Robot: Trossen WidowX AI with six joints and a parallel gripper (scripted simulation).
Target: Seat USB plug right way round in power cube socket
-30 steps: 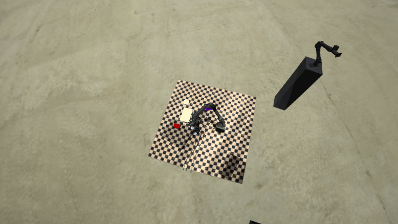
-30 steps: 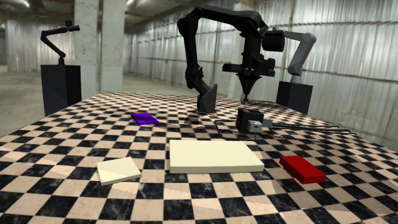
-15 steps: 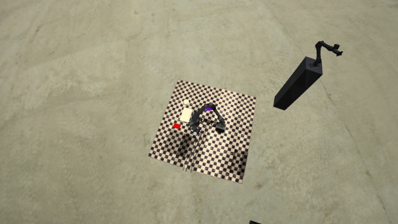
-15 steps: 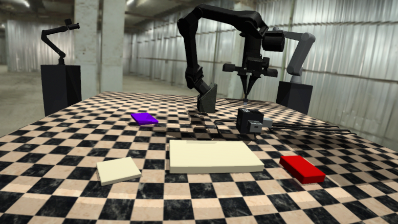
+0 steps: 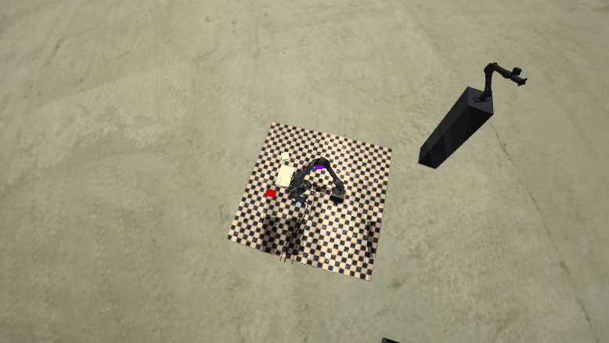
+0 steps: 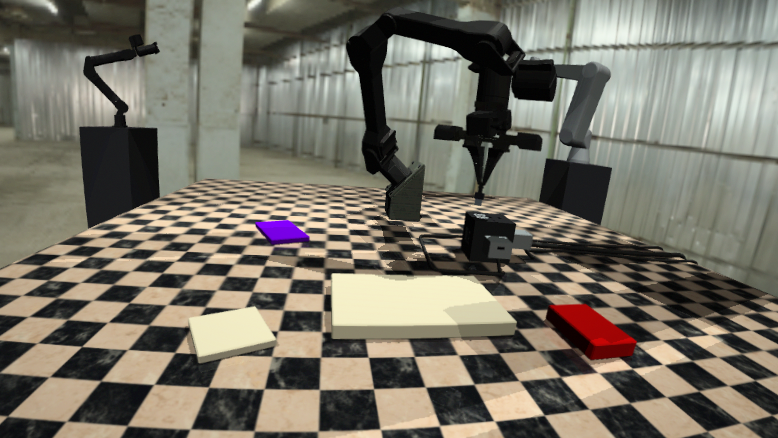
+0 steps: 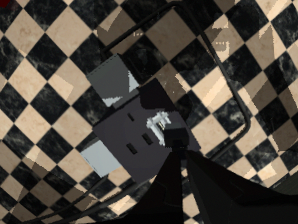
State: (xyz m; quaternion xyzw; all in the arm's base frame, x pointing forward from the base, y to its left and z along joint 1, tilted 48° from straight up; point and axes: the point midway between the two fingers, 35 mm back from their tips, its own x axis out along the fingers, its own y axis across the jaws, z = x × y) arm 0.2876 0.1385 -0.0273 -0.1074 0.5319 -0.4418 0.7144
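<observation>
Now: the usb plug 20 mm below my gripper tip. The rest, counted from my gripper tip: large cream slab: 230 mm ahead, 140 mm to the right, 130 mm below; red block: 290 mm ahead, 120 mm below, 60 mm to the left; purple tile: 370 mm to the right, 130 mm below, 60 mm behind.
</observation>
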